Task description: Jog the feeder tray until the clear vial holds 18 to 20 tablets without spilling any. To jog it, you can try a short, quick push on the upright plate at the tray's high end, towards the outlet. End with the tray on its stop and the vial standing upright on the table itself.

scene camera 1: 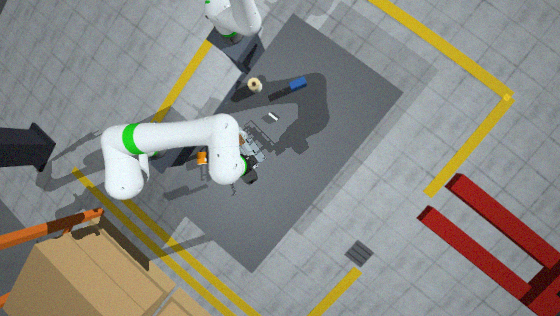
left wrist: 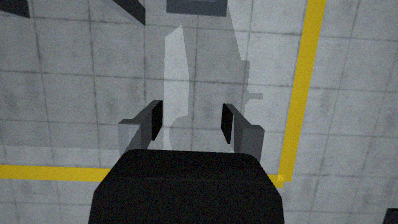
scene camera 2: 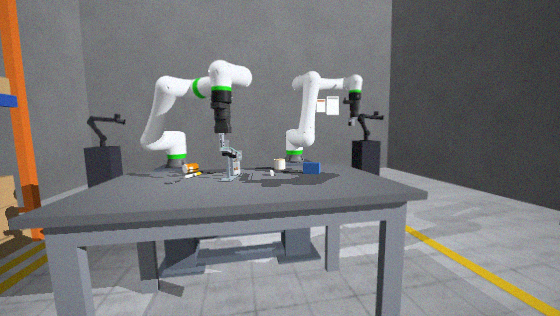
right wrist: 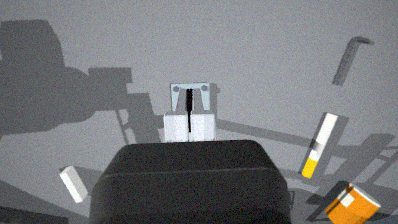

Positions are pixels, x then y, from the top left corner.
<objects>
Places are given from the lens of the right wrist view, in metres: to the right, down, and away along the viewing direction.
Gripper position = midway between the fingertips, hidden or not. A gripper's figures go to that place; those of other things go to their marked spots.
my right gripper [right wrist: 190, 102]: -0.01, -0.01, 0.17
white-and-yellow marker [right wrist: 330, 119]: 0.22, 0.01, 0.34
</objects>
